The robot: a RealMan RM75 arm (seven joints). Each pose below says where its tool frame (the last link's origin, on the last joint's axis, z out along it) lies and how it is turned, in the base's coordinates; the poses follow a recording.
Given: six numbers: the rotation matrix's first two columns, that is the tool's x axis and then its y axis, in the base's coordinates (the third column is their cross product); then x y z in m.
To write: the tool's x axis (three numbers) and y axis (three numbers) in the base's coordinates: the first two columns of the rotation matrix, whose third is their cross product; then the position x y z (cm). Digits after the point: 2 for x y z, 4 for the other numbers.
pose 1, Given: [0.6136 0.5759 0.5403 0.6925 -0.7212 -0.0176 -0.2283 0.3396 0.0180]
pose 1, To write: [0.6136 0.5759 0.5403 0.6925 -0.7212 -0.0176 -22.83 33.96 1.80]
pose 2, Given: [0.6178 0.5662 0.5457 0.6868 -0.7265 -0.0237 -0.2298 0.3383 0.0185]
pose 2, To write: [0.6178 0.5662 0.5457 0.6868 -0.7265 -0.0237 -22.98 33.83 1.85]
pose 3, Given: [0.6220 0.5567 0.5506 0.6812 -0.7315 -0.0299 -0.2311 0.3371 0.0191]
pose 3, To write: [0.6220 0.5567 0.5506 0.6812 -0.7315 -0.0299 -23.11 33.71 1.91]
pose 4, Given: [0.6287 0.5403 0.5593 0.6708 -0.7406 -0.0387 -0.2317 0.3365 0.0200]
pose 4, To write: [0.6287 0.5403 0.5593 0.6708 -0.7406 -0.0387 -23.17 33.65 2.00]
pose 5, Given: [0.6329 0.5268 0.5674 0.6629 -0.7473 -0.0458 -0.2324 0.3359 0.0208]
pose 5, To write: [0.6329 0.5268 0.5674 0.6629 -0.7473 -0.0458 -23.24 33.59 2.08]
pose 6, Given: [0.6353 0.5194 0.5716 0.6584 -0.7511 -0.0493 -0.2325 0.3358 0.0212]
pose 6, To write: [0.6353 0.5194 0.5716 0.6584 -0.7511 -0.0493 -23.25 33.58 2.12]
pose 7, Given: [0.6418 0.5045 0.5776 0.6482 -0.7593 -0.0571 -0.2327 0.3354 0.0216]
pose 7, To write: [0.6418 0.5045 0.5776 0.6482 -0.7593 -0.0571 -23.27 33.54 2.16]
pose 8, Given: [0.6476 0.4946 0.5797 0.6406 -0.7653 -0.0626 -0.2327 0.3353 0.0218]
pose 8, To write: [0.6476 0.4946 0.5797 0.6406 -0.7653 -0.0626 -23.27 33.53 2.18]
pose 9, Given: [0.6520 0.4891 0.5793 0.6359 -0.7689 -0.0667 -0.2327 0.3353 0.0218]
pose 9, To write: [0.6520 0.4891 0.5793 0.6359 -0.7689 -0.0667 -23.27 33.53 2.18]
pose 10, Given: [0.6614 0.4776 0.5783 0.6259 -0.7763 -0.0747 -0.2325 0.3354 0.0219]
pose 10, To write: [0.6614 0.4776 0.5783 0.6259 -0.7763 -0.0747 -23.25 33.54 2.19]
